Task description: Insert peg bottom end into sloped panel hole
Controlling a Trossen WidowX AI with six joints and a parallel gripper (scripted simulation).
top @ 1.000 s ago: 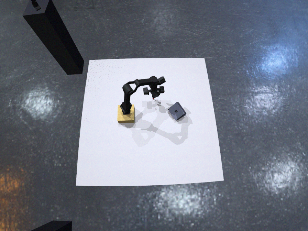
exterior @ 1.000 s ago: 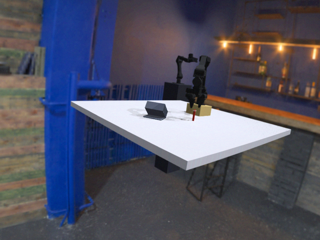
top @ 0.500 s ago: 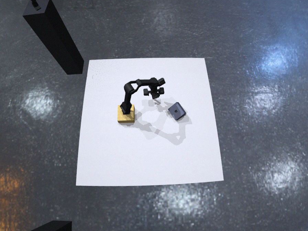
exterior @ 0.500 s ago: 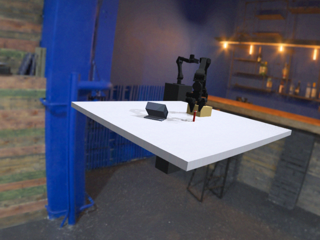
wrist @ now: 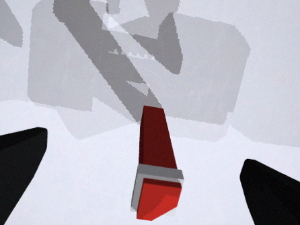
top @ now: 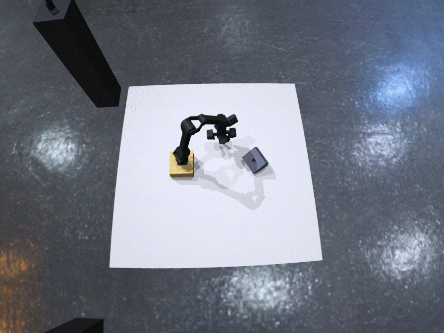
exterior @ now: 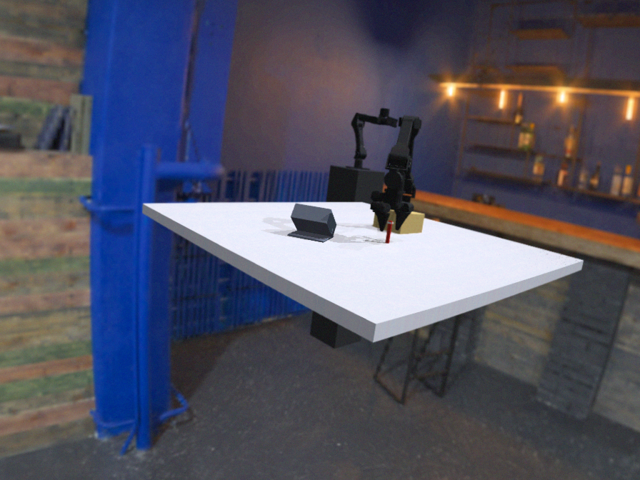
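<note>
Right now my gripper tip is 1 cm below the red peg. From my gripper tip the other things lie so: panel: 21 cm ahead, 16 cm to the right, 1 cm above.
</note>
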